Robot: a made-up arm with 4 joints. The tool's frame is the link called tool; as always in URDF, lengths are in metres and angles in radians. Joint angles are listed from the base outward.
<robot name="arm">
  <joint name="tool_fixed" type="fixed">
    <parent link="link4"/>
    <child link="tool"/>
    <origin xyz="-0.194 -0.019 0.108" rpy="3.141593 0 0"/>
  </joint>
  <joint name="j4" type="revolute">
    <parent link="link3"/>
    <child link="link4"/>
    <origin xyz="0.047 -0.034 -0.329" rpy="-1.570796 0 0"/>
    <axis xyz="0 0 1"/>
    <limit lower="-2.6" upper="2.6"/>
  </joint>
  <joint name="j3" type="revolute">
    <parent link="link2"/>
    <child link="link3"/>
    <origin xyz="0.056 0.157 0.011" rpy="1.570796 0 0"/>
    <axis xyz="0 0 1"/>
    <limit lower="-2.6" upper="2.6"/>
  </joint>
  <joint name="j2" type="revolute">
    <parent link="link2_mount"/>
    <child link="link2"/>
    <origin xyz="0 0.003 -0.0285" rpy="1.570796 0 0"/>
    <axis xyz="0 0 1"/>
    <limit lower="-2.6" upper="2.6"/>
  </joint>
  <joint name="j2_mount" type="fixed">
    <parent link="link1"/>
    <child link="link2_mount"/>
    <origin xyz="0 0.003 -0.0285"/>
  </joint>
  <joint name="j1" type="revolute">
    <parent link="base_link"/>
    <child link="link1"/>
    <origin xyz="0 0 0.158" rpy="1.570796 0 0"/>
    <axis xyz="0 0 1"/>
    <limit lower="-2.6" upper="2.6"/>
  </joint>
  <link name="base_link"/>
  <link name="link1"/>
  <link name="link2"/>
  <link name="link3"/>
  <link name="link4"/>
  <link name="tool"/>
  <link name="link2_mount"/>
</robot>
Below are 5 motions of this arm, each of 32 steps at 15 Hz.
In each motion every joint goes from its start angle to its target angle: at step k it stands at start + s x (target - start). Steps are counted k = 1, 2, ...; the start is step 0. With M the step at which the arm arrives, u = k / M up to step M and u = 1 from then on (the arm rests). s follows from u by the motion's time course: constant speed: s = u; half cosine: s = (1 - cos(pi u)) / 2; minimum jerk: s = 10 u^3 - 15 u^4 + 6 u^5.
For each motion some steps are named. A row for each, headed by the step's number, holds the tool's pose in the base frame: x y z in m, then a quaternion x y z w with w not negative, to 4 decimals.
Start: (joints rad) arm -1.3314 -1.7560 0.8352 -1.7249
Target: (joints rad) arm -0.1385 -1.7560 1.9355 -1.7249
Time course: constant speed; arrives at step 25
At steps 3, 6, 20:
3: 0.1599 0.2098 -0.4932 -0.4825 -0.3016 -0.7271 0.3841
6: 0.2561 0.1985 -0.4633 -0.4124 -0.3808 -0.7324 0.3854
20: 0.6073 0.1572 -0.1382 -0.1093 -0.7222 -0.6355 0.2502

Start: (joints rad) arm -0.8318 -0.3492 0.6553 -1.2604
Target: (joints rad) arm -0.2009 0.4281 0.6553 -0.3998
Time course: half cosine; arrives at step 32
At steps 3, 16, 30, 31, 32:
3: 0.1063 -0.5753 -0.0187 0.3965 0.5311 0.5591 0.4981
16: -0.0811 -0.5562 0.1995 0.2242 0.5053 0.3179 0.7703
30: -0.3022 -0.4006 0.2427 0.1283 0.3908 -0.0193 0.9113
31: -0.3048 -0.3976 0.2420 0.1276 0.3888 -0.0246 0.9121
32: -0.3057 -0.3967 0.2418 0.1274 0.3881 -0.0263 0.9124

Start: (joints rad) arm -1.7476 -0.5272 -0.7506 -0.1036
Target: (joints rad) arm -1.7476 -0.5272 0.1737 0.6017
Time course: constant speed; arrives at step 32
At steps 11, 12, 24, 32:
11: -0.1624 -0.3448 -0.0009 0.1896 0.6045 0.0671 0.7708
12: -0.1584 -0.3426 0.0029 0.1803 0.6174 0.0627 0.7632
24: -0.1096 -0.3098 0.0329 0.0474 0.7491 0.0226 0.6604
32: -0.0825 -0.2835 0.0389 -0.0582 0.8104 0.0118 0.5829

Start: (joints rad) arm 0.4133 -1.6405 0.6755 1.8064
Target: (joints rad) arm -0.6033 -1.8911 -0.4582 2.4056
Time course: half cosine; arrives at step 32
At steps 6, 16, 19, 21, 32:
6: 0.3206 0.2000 0.1269 -0.2619 -0.2084 -0.1380 0.9322
16: 0.2716 0.3261 0.0355 -0.0587 0.0274 -0.1664 0.9839
19: 0.2517 0.3639 0.0246 0.0018 0.1301 -0.1957 0.9720
21: 0.2417 0.3848 0.0219 0.0350 0.1974 -0.2178 0.9552
32: 0.2293 0.4309 0.0227 0.1081 0.3982 -0.2931 0.8625

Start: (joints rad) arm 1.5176 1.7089 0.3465 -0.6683
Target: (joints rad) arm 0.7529 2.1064 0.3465 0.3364
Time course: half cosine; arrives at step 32
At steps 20, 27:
20: -0.1882 0.3402 -0.1733 0.5205 -0.1659 -0.6640 0.5105
27: -0.1989 0.3435 -0.0875 0.4786 -0.0474 -0.7866 0.3872

